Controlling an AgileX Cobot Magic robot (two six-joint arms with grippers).
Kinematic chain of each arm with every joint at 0, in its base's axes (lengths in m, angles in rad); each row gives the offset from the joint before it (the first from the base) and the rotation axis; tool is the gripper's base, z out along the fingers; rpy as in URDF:
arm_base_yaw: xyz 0 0 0.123 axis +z
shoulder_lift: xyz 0 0 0 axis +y
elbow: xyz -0.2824 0 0.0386 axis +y
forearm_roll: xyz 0.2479 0 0.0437 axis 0.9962 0 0.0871
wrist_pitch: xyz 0 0 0 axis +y
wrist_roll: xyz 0.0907 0 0.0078 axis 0.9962 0 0.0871
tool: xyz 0 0 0 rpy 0 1.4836 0
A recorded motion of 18 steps. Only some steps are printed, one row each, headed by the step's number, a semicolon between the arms.
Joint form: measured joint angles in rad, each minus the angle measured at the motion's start. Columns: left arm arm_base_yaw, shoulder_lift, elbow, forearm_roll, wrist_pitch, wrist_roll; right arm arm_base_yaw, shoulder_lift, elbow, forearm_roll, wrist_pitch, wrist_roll.
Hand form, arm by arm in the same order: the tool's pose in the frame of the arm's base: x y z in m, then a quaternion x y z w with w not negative. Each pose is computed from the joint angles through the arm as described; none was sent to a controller.
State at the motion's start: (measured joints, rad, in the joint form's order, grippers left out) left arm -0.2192 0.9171 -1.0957 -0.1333 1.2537 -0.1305; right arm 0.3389 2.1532 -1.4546 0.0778 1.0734 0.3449
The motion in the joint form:
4: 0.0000 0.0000 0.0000 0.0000 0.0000 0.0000; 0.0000 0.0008 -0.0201 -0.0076 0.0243 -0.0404
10: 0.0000 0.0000 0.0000 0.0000 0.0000 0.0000; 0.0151 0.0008 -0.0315 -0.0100 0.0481 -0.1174
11: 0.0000 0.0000 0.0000 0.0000 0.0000 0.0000; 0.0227 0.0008 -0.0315 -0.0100 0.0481 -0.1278
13: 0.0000 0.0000 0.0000 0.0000 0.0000 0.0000; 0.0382 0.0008 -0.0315 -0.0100 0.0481 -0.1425
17: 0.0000 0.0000 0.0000 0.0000 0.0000 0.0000; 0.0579 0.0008 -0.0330 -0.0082 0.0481 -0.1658
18: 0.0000 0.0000 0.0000 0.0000 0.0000 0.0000; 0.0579 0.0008 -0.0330 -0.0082 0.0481 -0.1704
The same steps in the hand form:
4: 0.1389 -0.0427 0.3824 0.04067 0.95484 -0.11544 0.27075; 0.3728 0.1374 0.1255 -0.00066 -0.99777 -0.00989 0.06594
10: 0.1389 -0.0427 0.3824 0.04067 0.95484 -0.11544 0.27075; 0.3709 0.1430 0.1282 0.04638 -0.99633 -0.00945 0.07132
11: 0.1389 -0.0427 0.3824 0.04067 0.95484 -0.11544 0.27075; 0.3698 0.1458 0.1282 0.05534 -0.99587 -0.00955 0.07131
13: 0.1389 -0.0427 0.3824 0.04067 0.95484 -0.11544 0.27075; 0.3675 0.1515 0.1282 0.07037 -0.99492 -0.00952 0.07131
17: 0.1389 -0.0427 0.3824 0.04067 0.95484 -0.11544 0.27075; 0.3647 0.1590 0.1285 0.09133 -0.99324 -0.01063 0.07080
18: 0.1389 -0.0427 0.3824 0.04067 0.95484 -0.11544 0.27075; 0.3647 0.1590 0.1285 0.09361 -0.99303 -0.01079 0.07078

